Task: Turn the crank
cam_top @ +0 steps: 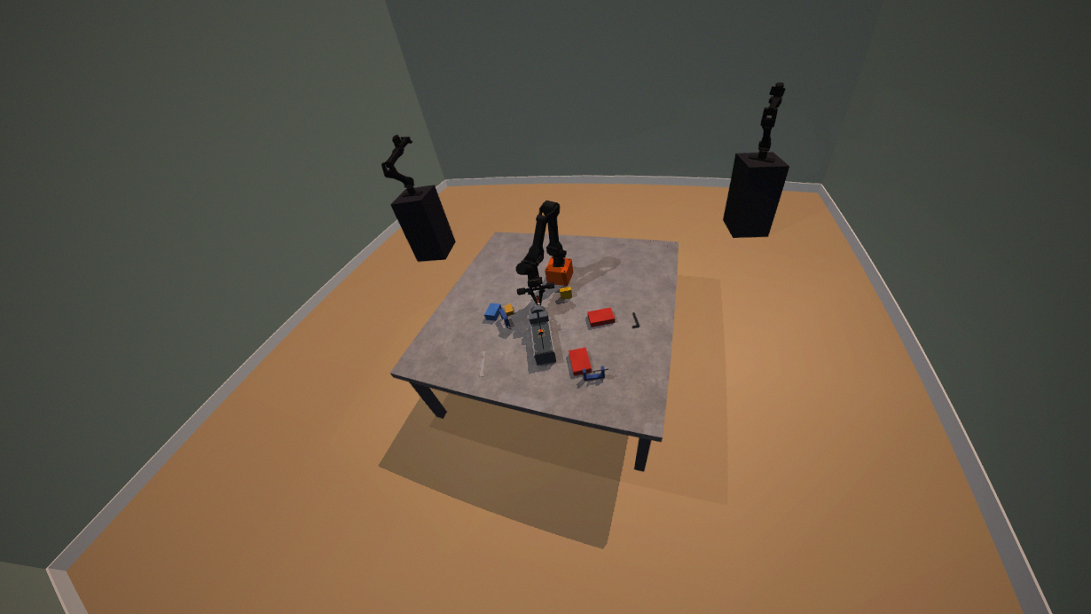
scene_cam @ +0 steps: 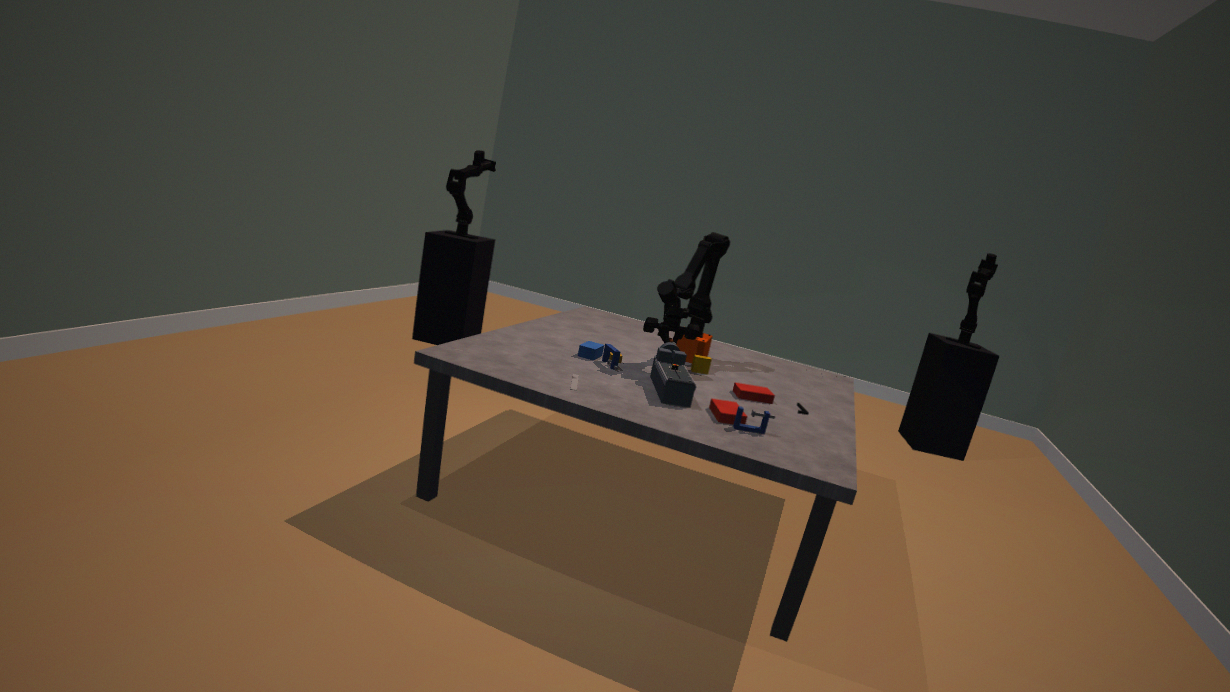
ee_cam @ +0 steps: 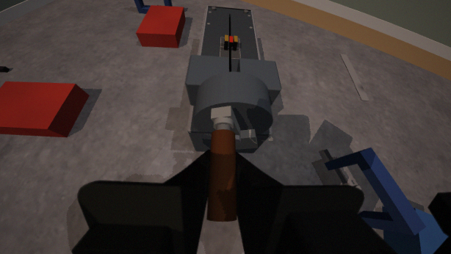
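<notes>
Now: gripper tip 2 cm below the brown crank handle and 2 cm past it. Also, from my gripper tip: yellow cube (16 cm behind, 12 cm to the left, 7 cm below); then red pointer (16 cm ahead, 3 cm to the left, 1 cm below); then blue block (27 cm to the right, 7 cm below, 4 cm behind).
</notes>
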